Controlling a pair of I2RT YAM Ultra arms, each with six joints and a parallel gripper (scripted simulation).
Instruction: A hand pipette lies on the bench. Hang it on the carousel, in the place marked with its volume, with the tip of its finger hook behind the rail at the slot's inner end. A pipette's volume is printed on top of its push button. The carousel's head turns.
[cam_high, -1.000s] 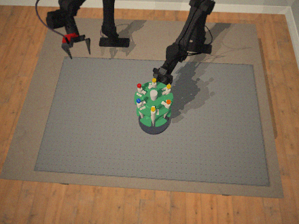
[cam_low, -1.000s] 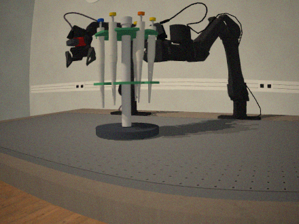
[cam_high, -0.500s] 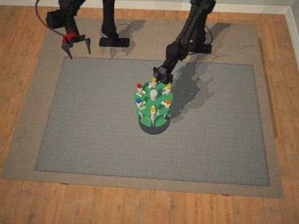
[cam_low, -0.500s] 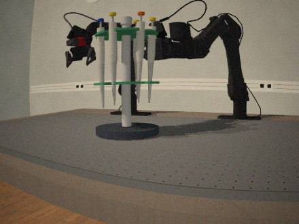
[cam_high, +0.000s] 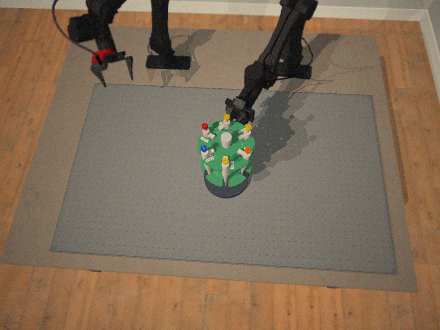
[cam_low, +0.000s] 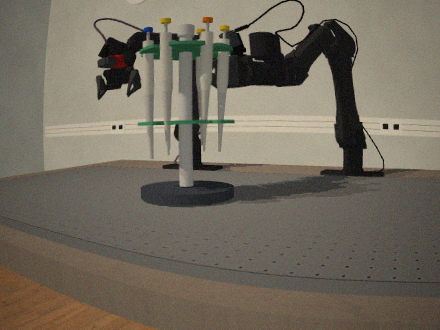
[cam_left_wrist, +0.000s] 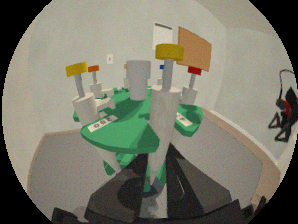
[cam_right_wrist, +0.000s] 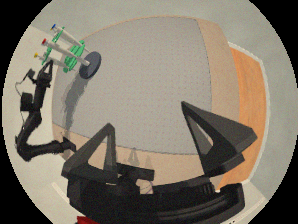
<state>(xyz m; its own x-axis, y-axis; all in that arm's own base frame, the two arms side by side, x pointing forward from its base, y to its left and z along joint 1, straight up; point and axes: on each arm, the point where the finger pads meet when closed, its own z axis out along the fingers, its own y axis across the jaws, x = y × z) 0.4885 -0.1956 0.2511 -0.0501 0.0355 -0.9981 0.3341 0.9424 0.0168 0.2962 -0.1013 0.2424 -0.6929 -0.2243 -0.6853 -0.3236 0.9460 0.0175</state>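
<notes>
Now: the pipette 2 cm below my left hand, 1 cm to the right of it and 1 cm ahead of it.
</notes>
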